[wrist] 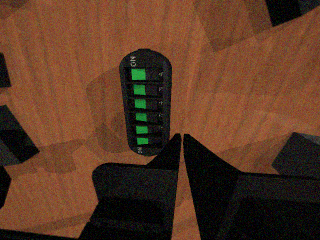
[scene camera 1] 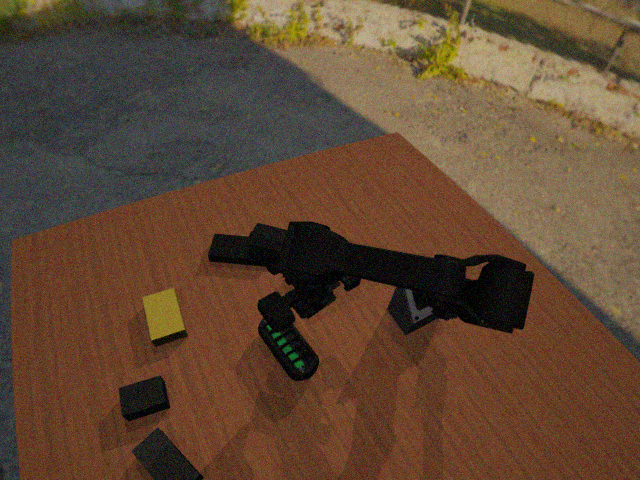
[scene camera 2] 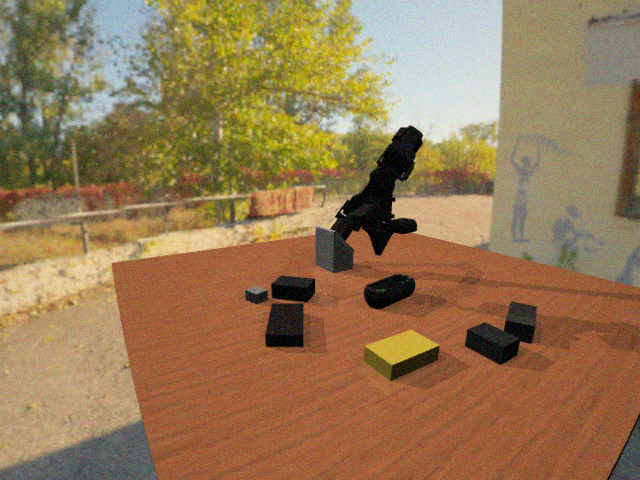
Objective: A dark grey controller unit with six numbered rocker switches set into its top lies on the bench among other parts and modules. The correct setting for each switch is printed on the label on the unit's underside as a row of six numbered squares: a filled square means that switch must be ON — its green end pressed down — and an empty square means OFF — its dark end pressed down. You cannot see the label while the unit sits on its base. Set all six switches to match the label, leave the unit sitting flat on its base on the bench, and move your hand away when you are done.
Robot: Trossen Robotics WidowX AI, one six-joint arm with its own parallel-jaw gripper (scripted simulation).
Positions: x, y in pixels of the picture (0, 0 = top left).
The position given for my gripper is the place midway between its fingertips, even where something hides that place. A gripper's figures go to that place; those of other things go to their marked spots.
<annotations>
My gripper (scene camera 1: 308, 315): 0.73 m from the lens. A yellow block (scene camera 1: 165, 322) is 0.84 m from the lens. A long black block (scene camera 1: 232, 249): 0.94 m from the lens.
</annotations>
